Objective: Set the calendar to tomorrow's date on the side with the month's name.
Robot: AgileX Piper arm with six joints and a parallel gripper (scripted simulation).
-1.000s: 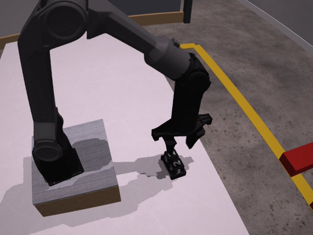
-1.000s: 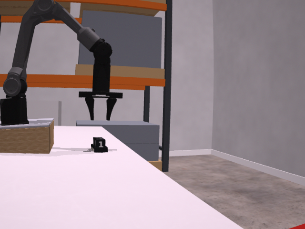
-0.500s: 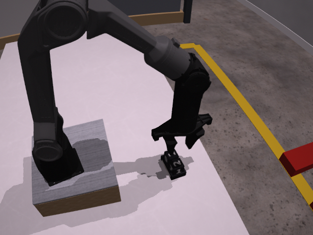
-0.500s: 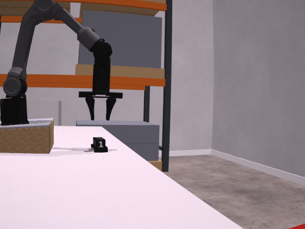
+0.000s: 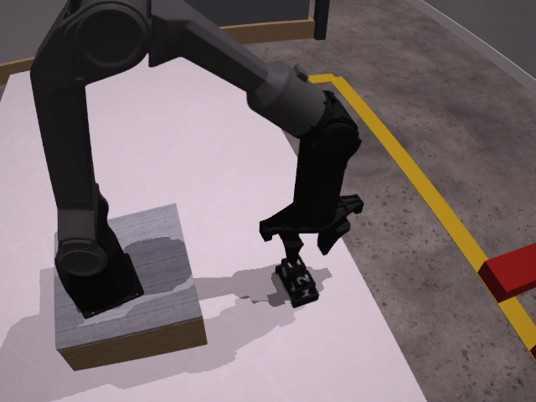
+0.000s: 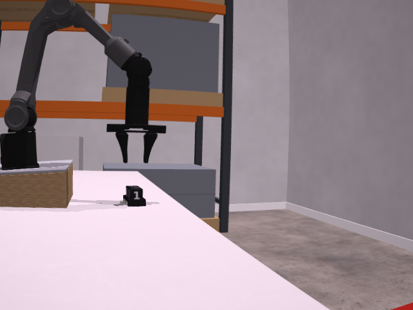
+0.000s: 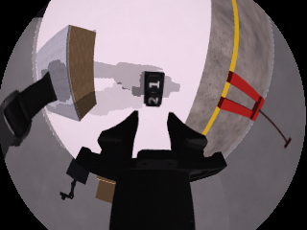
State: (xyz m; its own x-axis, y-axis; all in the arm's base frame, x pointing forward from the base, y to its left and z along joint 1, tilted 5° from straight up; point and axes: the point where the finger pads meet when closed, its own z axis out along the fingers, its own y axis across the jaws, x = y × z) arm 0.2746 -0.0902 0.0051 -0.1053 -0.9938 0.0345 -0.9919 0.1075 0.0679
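Right now the cube is 8 cm below my hand. Also, from my hand: black base 2 cm to the left, 10 cm below.
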